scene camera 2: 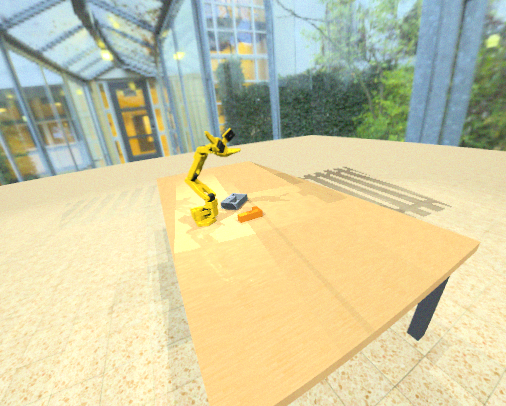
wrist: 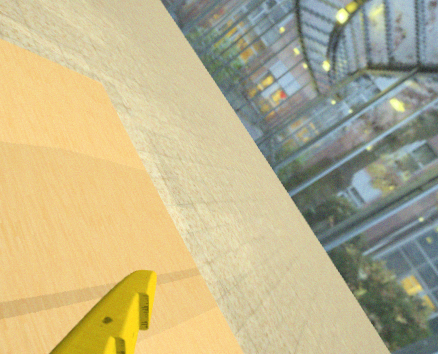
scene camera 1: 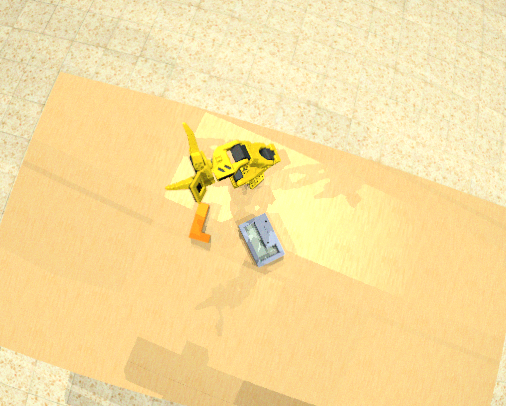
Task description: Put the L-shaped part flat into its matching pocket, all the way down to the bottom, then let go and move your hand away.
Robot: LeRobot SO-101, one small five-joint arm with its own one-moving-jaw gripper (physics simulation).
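Frame: origin at the arm's base, x ahead, y left, z up, level; centimetres.
Where they show: hand at its tool point: point(scene camera 2: 239, 149) point(wrist: 153, 292) point(scene camera 1: 167, 187); arm's base at its link origin: point(scene camera 2: 209, 220) point(scene camera 1: 245, 179).
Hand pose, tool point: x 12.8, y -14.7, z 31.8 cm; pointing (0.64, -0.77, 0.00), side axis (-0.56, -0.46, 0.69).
Things, the pixels of their top centre, and the offset from my tool point. Level surfaces: height alone.
- orange L-shaped part at its top centre: point(scene camera 1: 203, 222) point(scene camera 2: 248, 211) dx +3.9, dy +6.3, dz -28.8 cm
- block at its top centre: point(scene camera 1: 262, 239) point(scene camera 2: 234, 197) dx +4.3, dy +24.6, dz -28.1 cm
- wooden table at its surface level: dz -31.8 cm
The orange L-shaped part point(scene camera 1: 201, 218) point(scene camera 2: 250, 215) lies flat on the table, apart from the blue-grey block. The block point(scene camera 1: 266, 231) point(scene camera 2: 234, 201) lies beside it, to its right in scene camera 1, and its L-shaped pocket point(scene camera 1: 254, 242) faces up with nothing in it. My yellow gripper point(scene camera 1: 175, 156) point(scene camera 2: 223, 141) is fully open and empty. It hangs high above the table, on the upper side of the part in scene camera 1. In the wrist view one notched jaw shows at the bottom; the moving jaw is out of the picture. The part and block do not show there.
The wooden table point(scene camera 1: 100, 225) point(scene camera 2: 325, 265) point(wrist: 60, 210) carries the part, the block and my arm's base point(scene camera 2: 204, 215). The base stands close to the block, near one long table edge. Shadows and a bright sunlit patch cross the table top. Tiled floor surrounds it.
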